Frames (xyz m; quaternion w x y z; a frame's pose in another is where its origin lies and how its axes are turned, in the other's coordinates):
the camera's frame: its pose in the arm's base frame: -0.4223 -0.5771 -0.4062 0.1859 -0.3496 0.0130 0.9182
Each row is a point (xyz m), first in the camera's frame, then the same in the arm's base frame.
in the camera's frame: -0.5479 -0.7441 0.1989
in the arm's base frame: 0.0879 -0.0361 0.1774
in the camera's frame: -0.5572 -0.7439 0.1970
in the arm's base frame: 0.0954 -0.0397 0.1819
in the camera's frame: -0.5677 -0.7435 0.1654
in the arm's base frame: 0.1226 -0.0484 0.1648
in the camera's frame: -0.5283 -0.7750 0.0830
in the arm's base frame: 0.1591 -0.0187 0.0804
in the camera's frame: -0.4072 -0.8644 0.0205
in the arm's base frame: 0.1471 0.0951 -0.0356
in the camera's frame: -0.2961 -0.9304 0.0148
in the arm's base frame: 0.0976 0.1926 -0.1048
